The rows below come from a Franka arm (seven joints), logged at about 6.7 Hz.
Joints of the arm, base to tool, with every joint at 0 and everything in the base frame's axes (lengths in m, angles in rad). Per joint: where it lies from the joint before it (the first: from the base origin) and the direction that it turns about. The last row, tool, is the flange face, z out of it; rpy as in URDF.
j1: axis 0 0 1 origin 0 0 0.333
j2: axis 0 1 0 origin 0 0 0
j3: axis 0 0 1 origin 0 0 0.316
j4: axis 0 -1 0 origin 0.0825 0 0
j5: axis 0 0 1 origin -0.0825 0 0.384
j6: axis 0 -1 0 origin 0 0 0
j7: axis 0 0 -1 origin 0.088 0 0
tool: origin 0 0 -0.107 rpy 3.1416 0 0
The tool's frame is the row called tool.
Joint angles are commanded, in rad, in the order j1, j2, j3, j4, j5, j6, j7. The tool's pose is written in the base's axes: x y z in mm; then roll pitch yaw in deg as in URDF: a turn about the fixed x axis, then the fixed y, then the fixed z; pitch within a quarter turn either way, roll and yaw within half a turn. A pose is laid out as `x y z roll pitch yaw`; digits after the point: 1 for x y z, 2 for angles.
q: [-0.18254 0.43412 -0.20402 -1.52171 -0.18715 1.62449 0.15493]
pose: 595.2 -244.3 395.6 161.68 15.96 -31.02
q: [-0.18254 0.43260 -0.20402 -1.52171 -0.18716 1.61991 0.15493]
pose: 594.5 -244.1 396.3 161.65 16.13 -31.10
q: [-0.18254 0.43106 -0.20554 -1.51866 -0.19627 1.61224 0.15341]
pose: 593.4 -245.7 398.6 161.09 16.23 -31.16
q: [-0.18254 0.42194 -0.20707 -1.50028 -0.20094 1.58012 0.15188]
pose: 591.6 -246.5 411.1 160.76 16.41 -31.56
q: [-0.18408 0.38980 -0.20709 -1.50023 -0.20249 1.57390 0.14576]
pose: 587.6 -246.9 431.0 161.36 15.12 -31.24
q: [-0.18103 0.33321 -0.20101 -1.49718 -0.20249 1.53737 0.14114]
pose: 579.1 -239.9 465.2 162.29 14.01 -30.80
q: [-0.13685 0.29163 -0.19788 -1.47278 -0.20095 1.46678 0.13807]
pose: 578.0 -210.3 497.5 162.72 14.31 -28.79
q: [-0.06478 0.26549 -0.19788 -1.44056 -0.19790 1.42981 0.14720]
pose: 585.8 -167.1 525.6 163.22 12.98 -25.48
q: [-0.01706 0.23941 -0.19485 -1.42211 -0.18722 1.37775 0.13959]
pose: 583.4 -135.4 546.0 164.13 13.64 -22.69
